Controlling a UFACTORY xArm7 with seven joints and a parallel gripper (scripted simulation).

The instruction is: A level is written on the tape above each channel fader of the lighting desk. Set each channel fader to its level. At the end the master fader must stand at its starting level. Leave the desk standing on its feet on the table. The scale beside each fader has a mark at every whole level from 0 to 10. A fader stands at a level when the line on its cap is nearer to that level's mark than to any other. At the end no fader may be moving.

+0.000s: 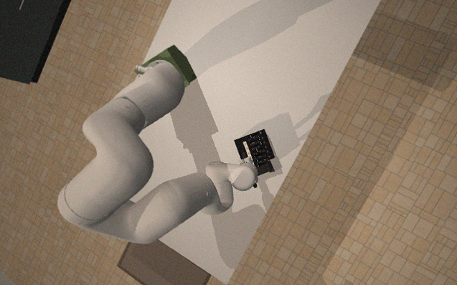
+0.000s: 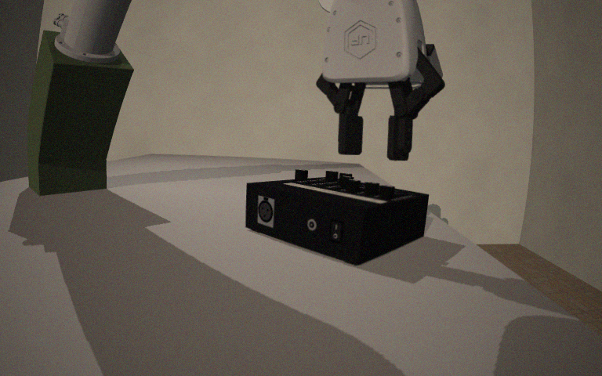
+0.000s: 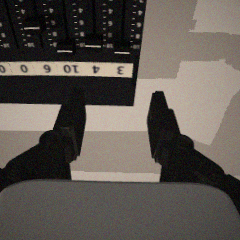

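Now: the master fader cap 130 mm to the left of my hand, 50 mm below it and 40 mm behind it.
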